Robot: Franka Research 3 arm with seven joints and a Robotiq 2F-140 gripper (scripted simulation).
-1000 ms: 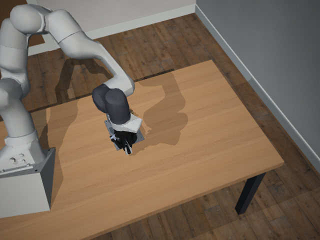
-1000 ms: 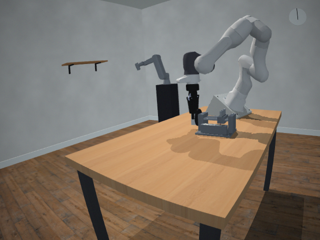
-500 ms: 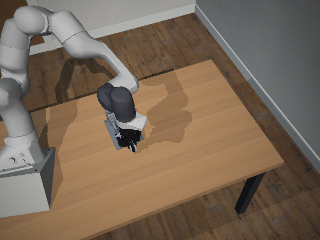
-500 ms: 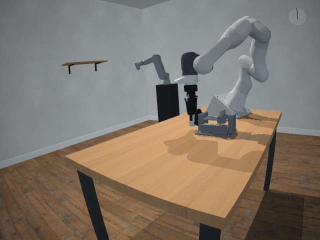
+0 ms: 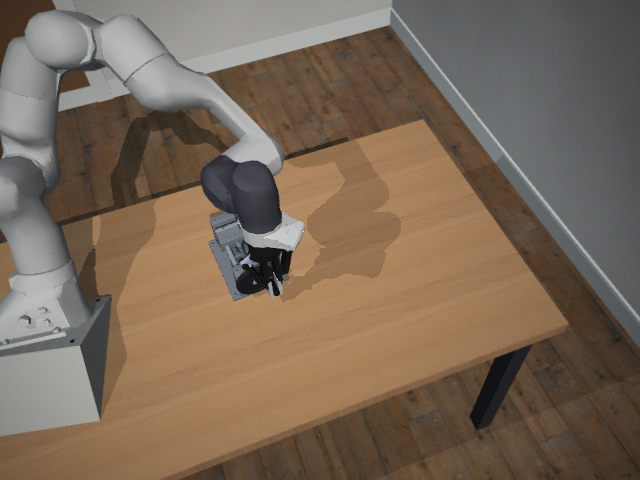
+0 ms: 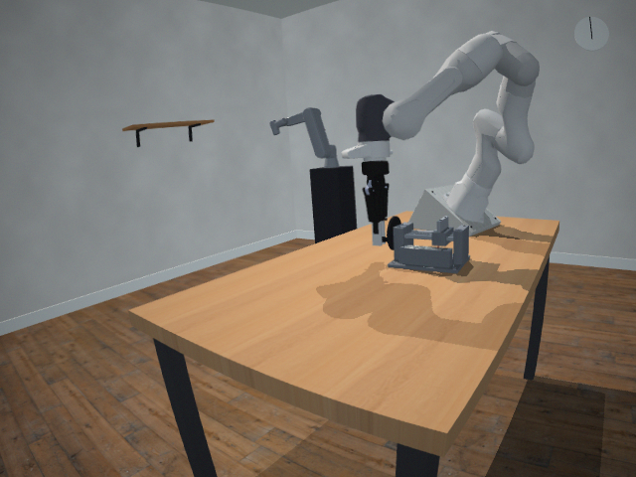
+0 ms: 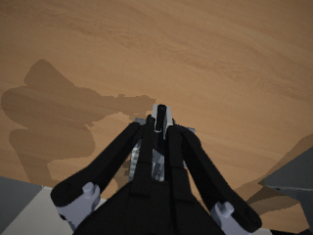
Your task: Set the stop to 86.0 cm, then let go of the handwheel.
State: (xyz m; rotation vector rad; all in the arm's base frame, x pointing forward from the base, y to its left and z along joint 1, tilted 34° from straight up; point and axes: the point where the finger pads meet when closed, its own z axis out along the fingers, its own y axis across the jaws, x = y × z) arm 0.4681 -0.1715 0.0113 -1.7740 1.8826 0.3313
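The black handwheel lies 2 cm to the left of my hand, 1 cm below it and 1 cm behind it. Also, from my hand: sliding stop block: 18 cm to the left, 2 cm behind, 1 cm above.
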